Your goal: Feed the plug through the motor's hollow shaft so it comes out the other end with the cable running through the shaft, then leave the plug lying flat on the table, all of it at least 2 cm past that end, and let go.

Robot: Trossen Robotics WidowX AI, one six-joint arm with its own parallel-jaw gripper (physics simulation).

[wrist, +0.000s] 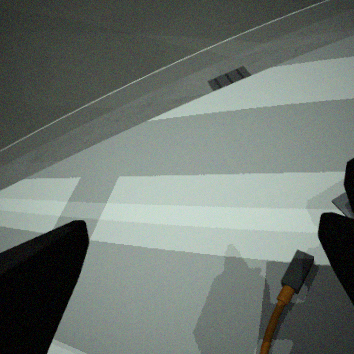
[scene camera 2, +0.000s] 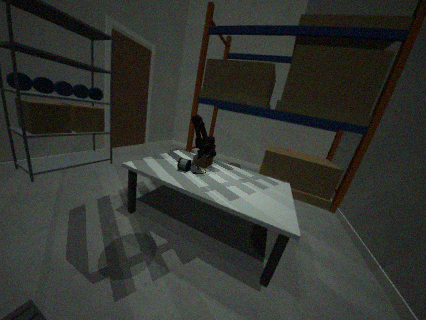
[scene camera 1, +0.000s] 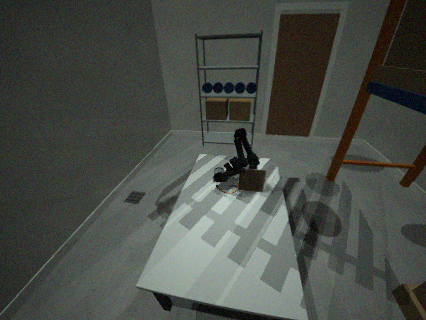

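Pixels of known places: gripper, fingertip midpoint: [wrist: 203, 228] [scene camera 2: 202, 158] [scene camera 1: 218, 177]; arm's base at its link origin: [scene camera 1: 253, 171].
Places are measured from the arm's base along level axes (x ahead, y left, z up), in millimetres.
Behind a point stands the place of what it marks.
The dark grey plug [wrist: 298, 271] {x 286, y 111, z -127 mm} shows in the wrist view at lower right, outside the motor, on or just above the table [wrist: 140, 290] {x 308, y 254, z -141 mm} [scene camera 1: 200, 270] {x 205, y 808, z -141 mm}. Its orange cable [wrist: 272, 325] {x 253, y 141, z -132 mm} [scene camera 1: 228, 192] {x 180, y 161, z -135 mm} runs down out of the wrist view and curves over the table. The motor [scene camera 2: 184, 164] {x 340, y 27, z -72 mm} is a dark cylinder with a pale end face near the table's long edge; in scene camera 1 it is partly hidden behind the arm. My gripper [wrist: 203, 228] {x 267, y 151, z 7 mm} [scene camera 1: 219, 177] {x 267, y 151, z 7 mm} is open and empty. The plug lies below and just left of the right fingertip in the wrist view. The shaft's opening cannot be made out.
A brown box [scene camera 1: 252, 180] {x -4, y 92, z -25 mm} [scene camera 2: 202, 161] {x 108, y 69, z -75 mm} stands on the table beside the arm, close to the cable. A grey corner of an object [wrist: 343, 204] {x 337, y 50, z -139 mm} shows beside the right finger at the wrist view's edge. A metal shelf [scene camera 1: 230, 36] stands beyond the table.
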